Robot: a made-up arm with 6 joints.
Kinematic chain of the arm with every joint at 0, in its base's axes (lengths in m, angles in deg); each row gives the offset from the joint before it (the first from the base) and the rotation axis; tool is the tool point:
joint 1: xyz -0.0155 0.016 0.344 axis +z
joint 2: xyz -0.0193 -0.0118 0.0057 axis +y
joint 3: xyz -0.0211 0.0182 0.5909 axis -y
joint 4: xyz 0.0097 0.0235 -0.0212 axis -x
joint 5: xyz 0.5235 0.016 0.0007 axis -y
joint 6: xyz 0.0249 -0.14 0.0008 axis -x
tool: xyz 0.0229 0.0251 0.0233
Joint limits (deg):
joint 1: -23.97..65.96
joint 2: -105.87..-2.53
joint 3: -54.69..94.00
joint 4: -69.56..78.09
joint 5: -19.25..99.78
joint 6: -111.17..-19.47
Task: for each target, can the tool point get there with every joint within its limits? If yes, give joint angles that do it. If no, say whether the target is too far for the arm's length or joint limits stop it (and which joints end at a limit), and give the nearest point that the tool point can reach.
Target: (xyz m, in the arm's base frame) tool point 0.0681 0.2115 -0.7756
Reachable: no: joint limits stop it (at a limit: joint 1, joint 2, joint 3, joint 4, joint 5, joint 6) | nearest point 0.0717 0.1525 0.3762 | short by 1.153 m
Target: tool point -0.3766 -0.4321 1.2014
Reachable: yes | joints 42.42 -59.17 29.34 8.10 20.14 -49.47
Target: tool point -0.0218 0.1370 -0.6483
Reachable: no: joint limits stop it (at a limit: joint 1, joint 2, joint 3, joint 4, joint 5, joint 6) | nearest point 0.0717 0.1525 0.3762 | short by 1.029 m
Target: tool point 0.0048 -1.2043 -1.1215
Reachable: no: too far | nearest point -0.4218 -0.9963 -0.1399 | short by 1.090 m
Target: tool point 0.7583 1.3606 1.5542
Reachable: no: too far | nearest point 0.2349 0.4510 1.1552 | short by 1.123 m
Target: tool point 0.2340 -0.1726 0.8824
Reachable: yes | joints -14.16 -18.98 -17.16 -26.69 72.96 -79.01
